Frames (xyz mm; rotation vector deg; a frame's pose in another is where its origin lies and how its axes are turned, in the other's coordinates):
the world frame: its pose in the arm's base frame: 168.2 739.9 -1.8 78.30 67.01 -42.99
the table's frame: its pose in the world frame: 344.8 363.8 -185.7 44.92 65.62 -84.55
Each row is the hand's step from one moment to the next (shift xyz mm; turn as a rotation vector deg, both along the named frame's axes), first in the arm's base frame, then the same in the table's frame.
Working: the arm's base frame: its pose in the table's frame: -462.0 -767.9 800.6 50.62 117.92 -60.06

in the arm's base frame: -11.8 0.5 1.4 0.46 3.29 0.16
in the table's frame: 7.3 -4.1 8.4 2.39 1.47 -1.78
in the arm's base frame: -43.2 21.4 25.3 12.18 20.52 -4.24
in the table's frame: 47.3 -23.4 13.5 8.46 16.14 -15.99
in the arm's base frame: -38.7 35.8 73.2 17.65 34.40 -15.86
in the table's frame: 67.9 -56.5 -18.1 13.57 33.76 -20.56
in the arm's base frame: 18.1 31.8 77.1 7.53 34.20 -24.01
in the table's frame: 34.1 -46.4 -63.0 17.04 37.89 -8.74
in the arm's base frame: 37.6 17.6 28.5 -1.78 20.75 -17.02
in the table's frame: 0.0 -6.2 -50.0 13.27 23.38 0.83
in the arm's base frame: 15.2 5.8 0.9 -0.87 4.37 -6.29
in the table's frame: -3.6 5.9 -14.7 2.41 7.09 1.82
